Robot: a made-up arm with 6 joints. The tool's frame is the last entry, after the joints. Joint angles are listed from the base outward.
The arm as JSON. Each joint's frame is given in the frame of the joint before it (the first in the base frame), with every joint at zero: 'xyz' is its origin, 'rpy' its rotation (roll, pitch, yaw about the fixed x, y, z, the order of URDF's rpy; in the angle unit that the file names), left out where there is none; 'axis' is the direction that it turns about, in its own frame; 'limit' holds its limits. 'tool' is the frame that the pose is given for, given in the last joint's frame.
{
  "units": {
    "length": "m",
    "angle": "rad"
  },
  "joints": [
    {
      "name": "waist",
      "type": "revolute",
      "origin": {
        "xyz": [
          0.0,
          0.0,
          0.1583
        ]
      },
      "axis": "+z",
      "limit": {
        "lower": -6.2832,
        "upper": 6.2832
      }
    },
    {
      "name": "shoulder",
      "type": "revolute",
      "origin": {
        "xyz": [
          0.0,
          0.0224,
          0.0
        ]
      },
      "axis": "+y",
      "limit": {
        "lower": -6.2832,
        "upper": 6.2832
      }
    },
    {
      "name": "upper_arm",
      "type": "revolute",
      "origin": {
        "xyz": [
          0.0,
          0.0,
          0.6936
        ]
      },
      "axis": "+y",
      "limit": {
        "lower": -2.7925,
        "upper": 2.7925
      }
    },
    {
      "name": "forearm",
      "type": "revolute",
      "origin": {
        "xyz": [
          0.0,
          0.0,
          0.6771
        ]
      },
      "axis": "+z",
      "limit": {
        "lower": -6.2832,
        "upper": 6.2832
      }
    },
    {
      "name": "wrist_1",
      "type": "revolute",
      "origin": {
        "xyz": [
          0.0,
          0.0,
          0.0
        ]
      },
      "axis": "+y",
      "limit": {
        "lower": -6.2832,
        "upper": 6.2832
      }
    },
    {
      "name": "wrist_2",
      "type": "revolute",
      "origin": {
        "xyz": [
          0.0,
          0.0,
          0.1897
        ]
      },
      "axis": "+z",
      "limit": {
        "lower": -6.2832,
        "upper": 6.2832
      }
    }
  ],
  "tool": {
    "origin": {
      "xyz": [
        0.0,
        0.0,
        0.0
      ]
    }
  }
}
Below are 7 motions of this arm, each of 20 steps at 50 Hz.
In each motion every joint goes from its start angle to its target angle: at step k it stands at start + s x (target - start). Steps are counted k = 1, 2, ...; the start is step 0. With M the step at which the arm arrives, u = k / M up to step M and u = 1 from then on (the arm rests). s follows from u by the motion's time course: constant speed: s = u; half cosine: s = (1 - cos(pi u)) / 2; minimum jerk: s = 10 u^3 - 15 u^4 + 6 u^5.
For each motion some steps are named. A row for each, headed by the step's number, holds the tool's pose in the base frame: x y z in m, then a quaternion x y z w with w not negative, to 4 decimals.
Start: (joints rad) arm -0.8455 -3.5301 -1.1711 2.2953 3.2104 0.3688
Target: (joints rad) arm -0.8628 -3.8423 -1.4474 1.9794 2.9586 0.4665
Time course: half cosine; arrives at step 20
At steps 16, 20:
16: 0.5912 -0.6122 -0.1301 0.2527 -0.8080 -0.5162 0.1301
20: 0.5944 -0.6111 -0.0926 0.2362 -0.8260 -0.4973 0.1209

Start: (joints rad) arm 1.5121 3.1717 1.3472 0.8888 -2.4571 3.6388
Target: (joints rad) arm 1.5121 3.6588 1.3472 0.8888 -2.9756 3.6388
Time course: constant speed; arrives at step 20
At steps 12, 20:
12: -0.0111 -0.7227 -0.4936 -0.5469 -0.6010 -0.5421 0.2140
20: -0.0460 -0.8164 -0.3217 -0.5136 -0.6548 -0.4951 0.2496

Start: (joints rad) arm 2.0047 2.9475 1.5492 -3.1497 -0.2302 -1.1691
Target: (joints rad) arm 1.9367 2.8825 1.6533 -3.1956 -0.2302 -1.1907
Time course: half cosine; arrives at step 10
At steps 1, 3, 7, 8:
1: 0.2801 -0.6597 -0.6634 -0.0148 0.7015 -0.6526 0.2861
3: 0.2694 -0.6565 -0.6557 -0.0153 0.6989 -0.6580 0.2797
7: 0.2355 -0.6450 -0.6302 -0.0171 0.6907 -0.6752 0.2583
8: 0.2293 -0.6427 -0.6253 -0.0174 0.6891 -0.6784 0.2542

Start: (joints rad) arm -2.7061 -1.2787 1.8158 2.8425 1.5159 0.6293
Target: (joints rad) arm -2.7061 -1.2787 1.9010 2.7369 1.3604 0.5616
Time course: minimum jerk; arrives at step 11
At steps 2, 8, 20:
2: 0.4544 0.1242 1.0415 0.1726 0.4456 0.3752 0.7943
8: 0.3985 0.0824 1.0407 0.1875 0.3562 0.3457 0.8476
20: 0.3893 0.0759 1.0398 0.1901 0.3421 0.3402 0.8550

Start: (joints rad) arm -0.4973 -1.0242 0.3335 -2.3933 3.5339 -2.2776
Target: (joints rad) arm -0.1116 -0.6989 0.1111 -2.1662 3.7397 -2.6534
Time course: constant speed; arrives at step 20
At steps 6, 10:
6: -0.7302 0.3825 1.0100 0.0849 0.8693 0.0491 0.4844
10: -0.7204 0.3216 1.0545 -0.0067 0.8722 0.0607 0.4853

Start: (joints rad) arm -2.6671 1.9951 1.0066 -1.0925 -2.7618 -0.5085
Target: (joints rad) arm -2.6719 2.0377 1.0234 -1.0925 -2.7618 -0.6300
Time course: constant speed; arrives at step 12
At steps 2, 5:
2: -0.6083 -0.4072 -0.6242 0.0304 0.1660 -0.8613 0.4792
5: -0.5995 -0.4017 -0.6323 0.0353 0.1663 -0.8680 0.4665

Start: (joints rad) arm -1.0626 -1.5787 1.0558 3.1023 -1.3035 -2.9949
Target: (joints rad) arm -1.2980 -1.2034 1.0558 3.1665 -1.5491 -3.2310
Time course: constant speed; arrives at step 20
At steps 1, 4, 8, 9, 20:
1: -0.4067 0.7840 0.8892 0.2361 0.3166 -0.4257 0.8141
4: -0.3564 0.7566 0.9324 0.2570 0.3537 -0.4424 0.7830
8: -0.2919 0.7136 0.9850 0.2840 0.4019 -0.4603 0.7389
9: -0.2763 0.7017 0.9973 0.2906 0.4137 -0.4640 0.7274
20: -0.1247 0.5466 1.1091 0.3586 0.5359 -0.4824 0.5929

